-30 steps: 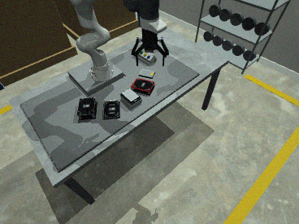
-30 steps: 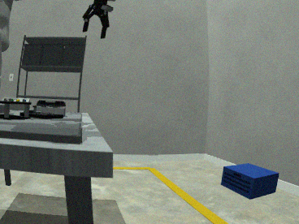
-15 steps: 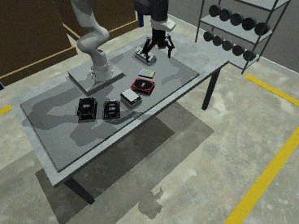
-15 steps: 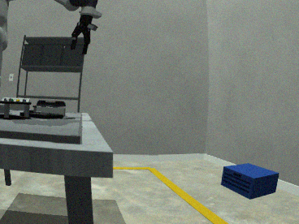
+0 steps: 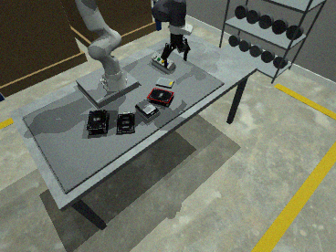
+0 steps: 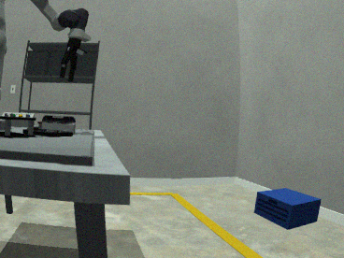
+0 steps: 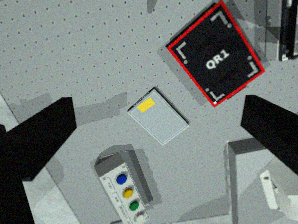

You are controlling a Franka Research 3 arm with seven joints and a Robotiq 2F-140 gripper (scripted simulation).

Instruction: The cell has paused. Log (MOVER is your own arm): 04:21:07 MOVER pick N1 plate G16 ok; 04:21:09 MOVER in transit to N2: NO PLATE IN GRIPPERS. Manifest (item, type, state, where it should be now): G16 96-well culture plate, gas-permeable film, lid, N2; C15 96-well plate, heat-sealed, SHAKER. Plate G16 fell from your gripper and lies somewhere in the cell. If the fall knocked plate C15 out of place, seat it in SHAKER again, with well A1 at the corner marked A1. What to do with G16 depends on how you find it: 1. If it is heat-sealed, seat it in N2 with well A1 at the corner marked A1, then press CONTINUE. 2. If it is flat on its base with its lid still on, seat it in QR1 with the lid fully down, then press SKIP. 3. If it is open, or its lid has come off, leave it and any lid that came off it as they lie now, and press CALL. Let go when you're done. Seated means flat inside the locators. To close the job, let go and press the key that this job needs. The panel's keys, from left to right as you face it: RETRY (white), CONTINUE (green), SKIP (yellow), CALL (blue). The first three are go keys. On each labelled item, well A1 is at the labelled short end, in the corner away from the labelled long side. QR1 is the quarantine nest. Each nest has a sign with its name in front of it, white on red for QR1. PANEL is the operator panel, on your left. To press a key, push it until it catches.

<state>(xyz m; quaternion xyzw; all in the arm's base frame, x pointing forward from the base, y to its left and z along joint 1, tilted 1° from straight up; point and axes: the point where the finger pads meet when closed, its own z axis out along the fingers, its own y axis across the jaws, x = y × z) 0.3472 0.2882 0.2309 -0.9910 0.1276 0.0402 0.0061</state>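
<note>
Right now my hand is 14 cm past the plate lid, 2 cm to the right of it and 26 cm above it. The rest, counted from my hand: blue CALL key 25 cm behind, 15 cm to the left, 21 cm below; QR1 nest 3 cm behind, 12 cm to the right, 24 cm below; white-topped plate 1 cm ahead, 28 cm to the right, 21 cm below.
</note>
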